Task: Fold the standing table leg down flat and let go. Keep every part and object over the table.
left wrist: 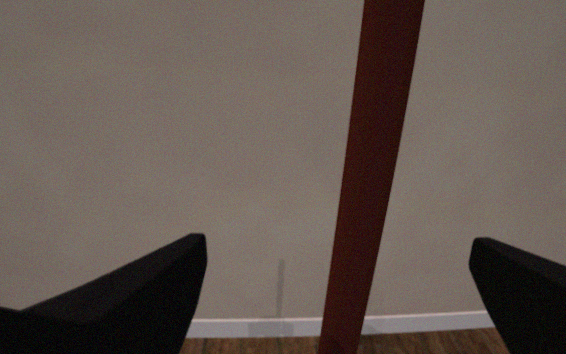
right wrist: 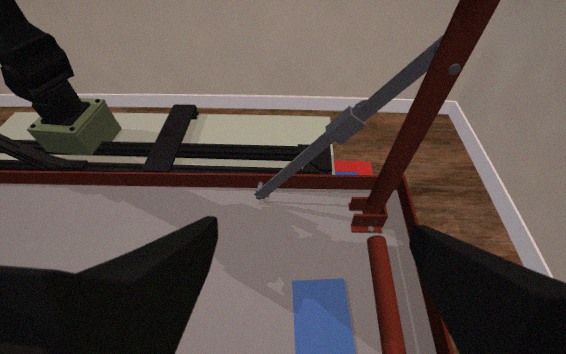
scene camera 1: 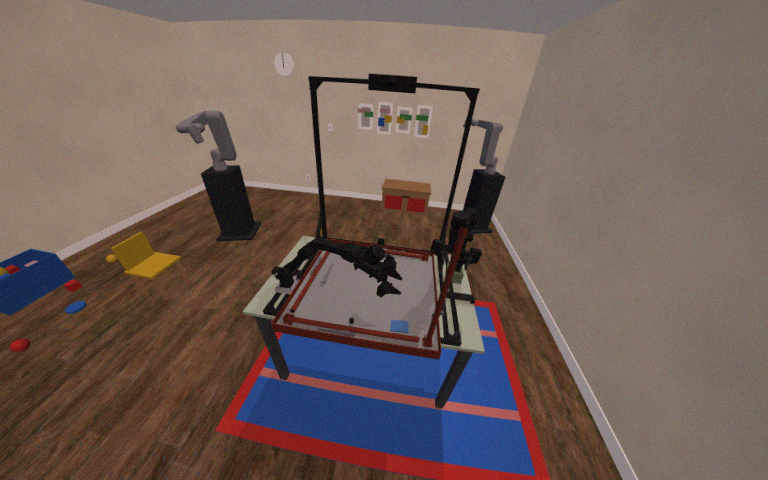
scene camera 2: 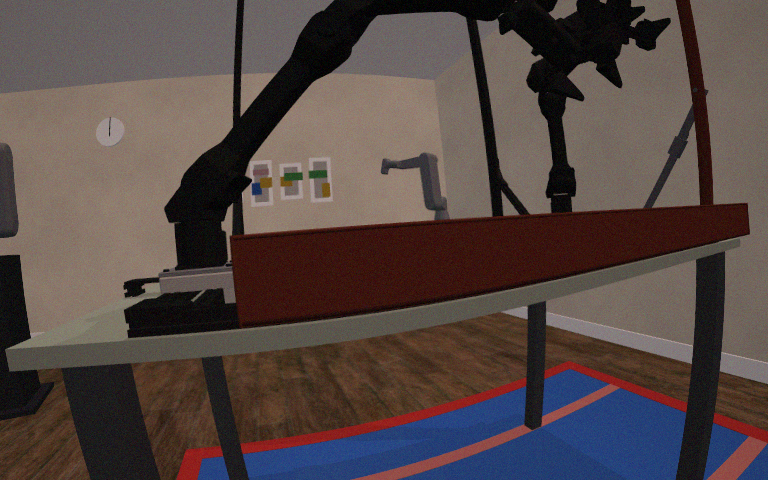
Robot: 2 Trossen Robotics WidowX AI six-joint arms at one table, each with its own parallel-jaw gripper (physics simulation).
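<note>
The red-brown standing table leg is upright at the front right corner of the upturned table's red-brown frame. Its foot sits in a bracket. A grey folding brace runs slanting from the leg to the panel. My left gripper is open and empty, behind the leg in scene camera 1; the leg shows between its fingertips in the left wrist view, beyond them. My right gripper is open and empty above the panel, left of the leg.
A red-brown leg lies flat along the front edge. A blue rectangle is on the grey panel near the standing leg. My left arm's green base block is beyond the frame. A black gantry rises at the back.
</note>
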